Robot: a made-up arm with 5 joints.
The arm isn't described. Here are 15 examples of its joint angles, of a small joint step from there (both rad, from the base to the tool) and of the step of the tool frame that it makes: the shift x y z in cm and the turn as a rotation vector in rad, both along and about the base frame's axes.
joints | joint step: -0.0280 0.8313 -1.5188 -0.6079 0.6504 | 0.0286 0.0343 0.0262 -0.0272 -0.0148
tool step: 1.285 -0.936 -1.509 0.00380 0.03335 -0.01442
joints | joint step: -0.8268 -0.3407 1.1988 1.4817 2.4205 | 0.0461 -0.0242 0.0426 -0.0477 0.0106
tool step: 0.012 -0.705 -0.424 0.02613 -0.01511 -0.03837
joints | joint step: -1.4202 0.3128 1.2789 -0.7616 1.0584 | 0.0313 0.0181 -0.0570 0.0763 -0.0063
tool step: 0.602 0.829 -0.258 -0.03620 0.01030 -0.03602
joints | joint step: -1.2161 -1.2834 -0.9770 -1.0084 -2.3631 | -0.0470 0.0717 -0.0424 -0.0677 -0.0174
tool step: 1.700 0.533 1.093 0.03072 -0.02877 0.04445
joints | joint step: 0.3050 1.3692 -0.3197 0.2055 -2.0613 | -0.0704 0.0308 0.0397 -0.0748 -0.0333
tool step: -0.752 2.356 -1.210 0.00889 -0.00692 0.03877
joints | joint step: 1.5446 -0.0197 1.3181 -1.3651 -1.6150 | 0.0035 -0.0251 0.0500 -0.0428 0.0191
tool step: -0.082 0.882 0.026 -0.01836 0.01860 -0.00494
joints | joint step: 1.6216 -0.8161 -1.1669 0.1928 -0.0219 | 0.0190 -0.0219 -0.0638 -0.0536 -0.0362
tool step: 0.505 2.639 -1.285 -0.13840 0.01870 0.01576
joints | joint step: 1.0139 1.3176 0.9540 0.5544 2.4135 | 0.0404 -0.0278 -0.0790 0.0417 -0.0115
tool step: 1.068 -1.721 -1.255 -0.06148 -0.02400 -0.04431
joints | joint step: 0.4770 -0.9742 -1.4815 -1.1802 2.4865 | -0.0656 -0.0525 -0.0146 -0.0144 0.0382
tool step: -1.950 -1.318 -2.127 -0.00534 -0.08773 0.08504
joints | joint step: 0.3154 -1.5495 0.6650 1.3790 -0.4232 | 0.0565 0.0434 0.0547 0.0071 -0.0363
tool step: 1.302 -0.848 -1.256 0.06466 0.08861 -0.07534
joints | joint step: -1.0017 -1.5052 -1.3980 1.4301 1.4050 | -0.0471 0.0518 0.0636 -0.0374 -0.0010
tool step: 1.973 0.335 3.066 -0.06661 0.04059 0.04807
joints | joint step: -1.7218 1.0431 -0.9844 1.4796 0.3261 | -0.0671 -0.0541 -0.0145 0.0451 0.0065
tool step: -2.466 -0.632 2.249 0.02316 0.00403 0.07359
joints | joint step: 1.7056 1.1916 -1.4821 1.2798 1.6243 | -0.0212 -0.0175 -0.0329 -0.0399 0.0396
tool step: 0.847 -0.108 1.584 -0.08672 0.03424 0.05327
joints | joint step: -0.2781 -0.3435 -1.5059 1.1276 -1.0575 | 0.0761 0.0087 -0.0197 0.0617 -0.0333
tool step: 0.101 0.169 -0.290 0.01276 0.05532 -0.05472
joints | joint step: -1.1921 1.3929 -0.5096 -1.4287 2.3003 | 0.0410 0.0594 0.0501 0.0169 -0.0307
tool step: 0.727 -2.000 -3.001 -0.10588 0.07420 -0.02670
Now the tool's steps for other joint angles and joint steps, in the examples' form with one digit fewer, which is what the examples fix.
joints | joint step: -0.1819 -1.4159 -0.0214 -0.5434 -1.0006 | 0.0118 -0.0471 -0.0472 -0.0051 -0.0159
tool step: -2.78 -0.33 -0.82 0.0105 -0.0991 0.0025
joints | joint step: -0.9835 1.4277 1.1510 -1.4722 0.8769 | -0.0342 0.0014 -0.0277 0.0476 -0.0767
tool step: 0.05 0.19 -0.54 0.0002 0.0398 -0.0347
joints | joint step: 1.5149 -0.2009 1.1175 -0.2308 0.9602 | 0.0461 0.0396 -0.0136 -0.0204 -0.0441
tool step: -0.96 -0.19 -0.41 0.0067 -0.0339 -0.0741
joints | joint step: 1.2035 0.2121 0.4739 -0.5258 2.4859 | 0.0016 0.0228 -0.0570 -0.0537 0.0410
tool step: 0.24 -0.76 0.95 -0.0966 0.0065 0.0032
